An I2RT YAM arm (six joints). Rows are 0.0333 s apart.
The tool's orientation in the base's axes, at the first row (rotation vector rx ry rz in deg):
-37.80, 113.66, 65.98
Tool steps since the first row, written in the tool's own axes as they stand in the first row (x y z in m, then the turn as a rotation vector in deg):
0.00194, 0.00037, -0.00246, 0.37, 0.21, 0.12
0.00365, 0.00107, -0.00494, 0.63, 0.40, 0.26
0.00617, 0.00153, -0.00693, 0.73, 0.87, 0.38
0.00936, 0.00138, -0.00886, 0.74, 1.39, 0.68
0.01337, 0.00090, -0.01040, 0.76, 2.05, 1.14
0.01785, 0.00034, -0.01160, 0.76, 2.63, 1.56
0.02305, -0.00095, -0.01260, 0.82, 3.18, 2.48
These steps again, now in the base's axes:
-0.00226, -0.00213, -0.00056, -0.33, 0.18, -0.23
-0.00463, -0.00410, -0.00077, -0.58, 0.37, -0.39
-0.00714, -0.00581, -0.00191, -0.94, 0.69, -0.27
-0.00959, -0.00780, -0.00390, -1.22, 1.20, -0.11
-0.01215, -0.00965, -0.00685, -1.56, 1.91, 0.05
-0.01482, -0.01127, -0.01033, -1.84, 2.55, 0.21
-0.01733, -0.01309, -0.01481, -1.96, 3.61, 0.14

